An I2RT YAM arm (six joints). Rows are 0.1 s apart.
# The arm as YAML. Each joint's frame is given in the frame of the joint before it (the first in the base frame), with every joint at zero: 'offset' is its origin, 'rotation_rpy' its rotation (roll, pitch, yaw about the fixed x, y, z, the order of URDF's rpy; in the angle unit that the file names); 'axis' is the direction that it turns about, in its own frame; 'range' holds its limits. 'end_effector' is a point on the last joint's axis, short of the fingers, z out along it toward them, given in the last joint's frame.
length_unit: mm
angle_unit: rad
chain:
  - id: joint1
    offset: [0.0, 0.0, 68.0]
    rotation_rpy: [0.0, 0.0, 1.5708]
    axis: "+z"
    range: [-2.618, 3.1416]
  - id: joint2
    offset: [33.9, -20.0, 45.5]
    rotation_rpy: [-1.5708, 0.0, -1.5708]
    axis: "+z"
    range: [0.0, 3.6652]
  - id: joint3
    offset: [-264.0, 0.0, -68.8]
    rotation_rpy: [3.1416, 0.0, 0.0]
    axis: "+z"
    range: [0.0, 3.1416]
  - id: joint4
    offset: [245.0, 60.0, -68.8]
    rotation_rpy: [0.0, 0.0, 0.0]
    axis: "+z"
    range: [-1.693, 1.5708]
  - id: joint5
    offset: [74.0, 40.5, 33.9]
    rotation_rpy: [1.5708, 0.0, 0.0]
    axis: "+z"
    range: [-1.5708, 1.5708]
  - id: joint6
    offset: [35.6, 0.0, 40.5]
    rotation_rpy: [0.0, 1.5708, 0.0]
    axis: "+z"
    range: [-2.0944, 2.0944]
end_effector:
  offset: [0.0, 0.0, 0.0]
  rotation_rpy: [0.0, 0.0, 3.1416]
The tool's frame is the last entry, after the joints.
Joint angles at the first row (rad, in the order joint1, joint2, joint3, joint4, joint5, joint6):
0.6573, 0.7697, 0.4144, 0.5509, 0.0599, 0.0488
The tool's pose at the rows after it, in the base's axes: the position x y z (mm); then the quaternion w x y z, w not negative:
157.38, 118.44, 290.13, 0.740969, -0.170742, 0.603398, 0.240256
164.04, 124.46, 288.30, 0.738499, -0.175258, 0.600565, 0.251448
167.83, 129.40, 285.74, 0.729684, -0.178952, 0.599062, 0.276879
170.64, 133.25, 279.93, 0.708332, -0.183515, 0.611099, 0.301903
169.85, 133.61, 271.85, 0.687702, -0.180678, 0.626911, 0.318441
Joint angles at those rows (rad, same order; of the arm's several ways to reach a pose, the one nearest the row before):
0.6571, 0.8261, 0.4230, 0.6188, 0.0662, 0.0233
0.6566, 0.8827, 0.4310, 0.6708, 0.0434, 0.0346
0.6576, 0.9219, 0.4333, 0.7086, 0.0045, 0.0714
0.6569, 0.9482, 0.4334, 0.7018, -0.0371, 0.1182
0.6573, 0.9488, 0.4170, 0.6813, -0.0564, 0.1615

